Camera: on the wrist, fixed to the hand. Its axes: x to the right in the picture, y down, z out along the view.
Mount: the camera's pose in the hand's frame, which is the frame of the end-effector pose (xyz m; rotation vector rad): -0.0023 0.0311 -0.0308 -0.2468 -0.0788 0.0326
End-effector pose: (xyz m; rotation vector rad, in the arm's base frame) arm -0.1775 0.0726 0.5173 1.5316 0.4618 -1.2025
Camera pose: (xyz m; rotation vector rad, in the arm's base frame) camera -0.1401 0.0901 0.5319 1.2723 0.5110 -1.1315
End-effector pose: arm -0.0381 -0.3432 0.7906 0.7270 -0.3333 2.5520
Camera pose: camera -0.0651 -0.3602 0.7606 0.7332 -0.6775 2.4573
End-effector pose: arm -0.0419 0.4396 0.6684 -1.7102 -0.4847 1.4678
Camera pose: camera -0.0200 0.4093 0.6456 -1.8625 -0.7081 1.5551
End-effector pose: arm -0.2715 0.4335 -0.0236 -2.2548 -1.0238 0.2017
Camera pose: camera -0.2420 0.4015 -0.0190 -2.5042 -1.1052 0.1880
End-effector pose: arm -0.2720 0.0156 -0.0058 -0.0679 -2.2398 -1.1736
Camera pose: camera -0.2455 0.0115 0.0289 -0.2522 -2.1405 -1.4465
